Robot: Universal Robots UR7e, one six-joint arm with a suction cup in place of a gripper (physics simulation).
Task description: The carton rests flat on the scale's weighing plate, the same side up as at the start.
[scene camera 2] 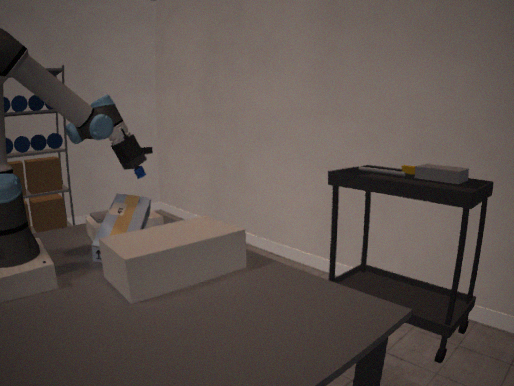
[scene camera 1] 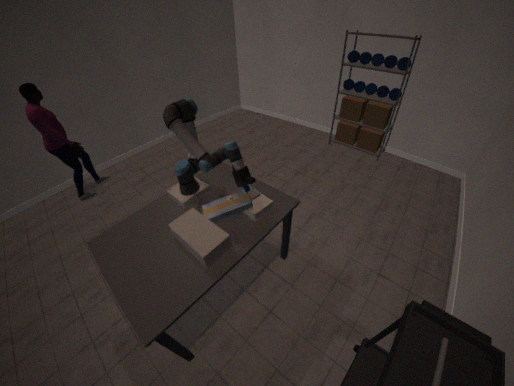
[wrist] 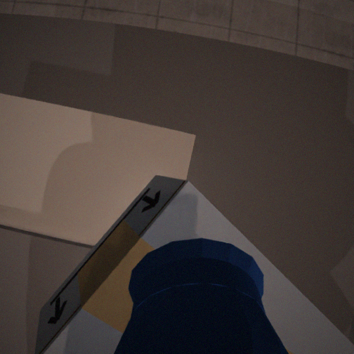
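Pixels of known places: hand, tool point: (scene camera 2: 142, 175) (scene camera 1: 247, 190); arm's base, link origin: (scene camera 2: 15, 256) (scene camera 1: 189, 189).
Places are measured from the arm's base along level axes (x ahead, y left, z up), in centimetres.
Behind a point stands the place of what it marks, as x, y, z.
The carton (scene camera 1: 227, 204) @[39.2, -0.9, 4.0] (scene camera 2: 119, 217) @[36.8, 0.1, 4.2] (wrist: 225, 225), pale blue-grey with an orange stripe, is tilted. Its raised end overlaps the beige scale (scene camera 1: 262, 203) @[56.1, 15.9, -0.5] (scene camera 2: 156, 218) @[54.9, 5.1, -0.9] (wrist: 135, 150), and its other end is low near the table. It does not lie flat on the weighing plate. Arrows show on an end face in the wrist view. My gripper, a blue suction cup (scene camera 1: 246, 188) (scene camera 2: 140, 172) (wrist: 196, 265), is open and empty, above the raised end with a gap in the scene camera 2 view. The contact between carton and scale is partly hidden.
A large beige box (scene camera 1: 199, 231) @[39.6, -28.1, 4.2] (scene camera 2: 175, 255) @[31.8, -37.3, 2.2] stands on the table (scene camera 1: 140, 270) @[21.3, -64.6, -7.3] (scene camera 2: 225, 325) @[27.6, -58.5, -7.3] beside the carton. A dark trolley (scene camera 2: 410, 190) stands beyond the table. A shelf rack (scene camera 1: 382, 35) stands by the wall, and a person (scene camera 1: 47, 127) stands behind the arm.
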